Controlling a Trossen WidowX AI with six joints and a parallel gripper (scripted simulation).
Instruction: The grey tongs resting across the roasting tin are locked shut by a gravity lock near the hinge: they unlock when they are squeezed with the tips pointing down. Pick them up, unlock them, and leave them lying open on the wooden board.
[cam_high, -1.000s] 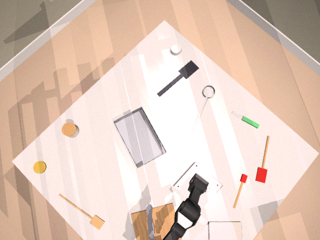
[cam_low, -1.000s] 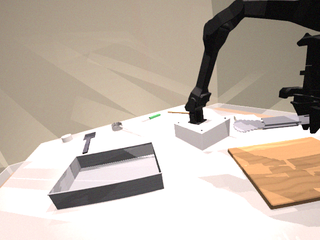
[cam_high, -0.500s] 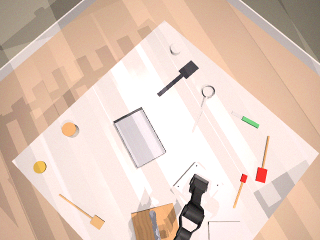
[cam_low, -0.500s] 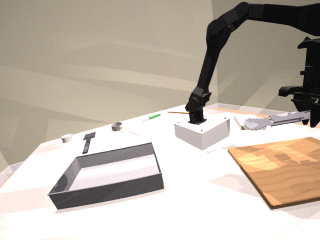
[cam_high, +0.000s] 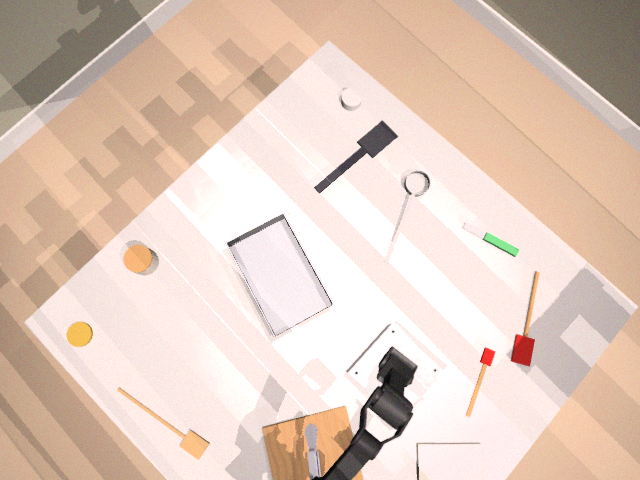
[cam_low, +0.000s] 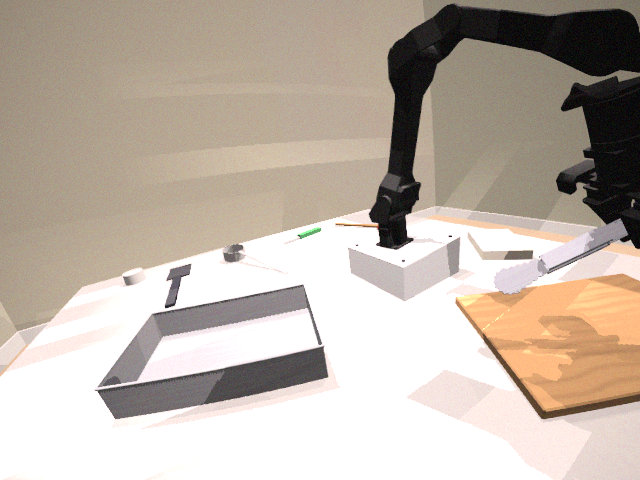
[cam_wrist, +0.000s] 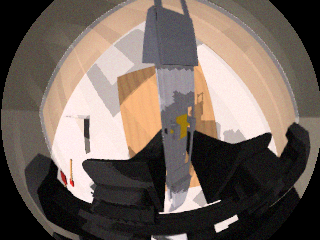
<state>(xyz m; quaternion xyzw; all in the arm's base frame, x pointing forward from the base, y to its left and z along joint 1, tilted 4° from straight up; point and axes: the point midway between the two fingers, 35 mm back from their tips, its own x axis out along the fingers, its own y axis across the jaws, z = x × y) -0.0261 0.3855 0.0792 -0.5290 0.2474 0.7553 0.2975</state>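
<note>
Now: the wooden board 1 cm ahead of my gripper tip, 1 cm to the right of it and 13 cm below it. The rest, counted from my gripper tip: pale block 26 cm behind, 26 cm to the right, 13 cm below; then green-handled tool 88 cm to the right, 13 cm below; then grey roasting tin 44 cm ahead, 41 cm to the right, 11 cm below.
</note>
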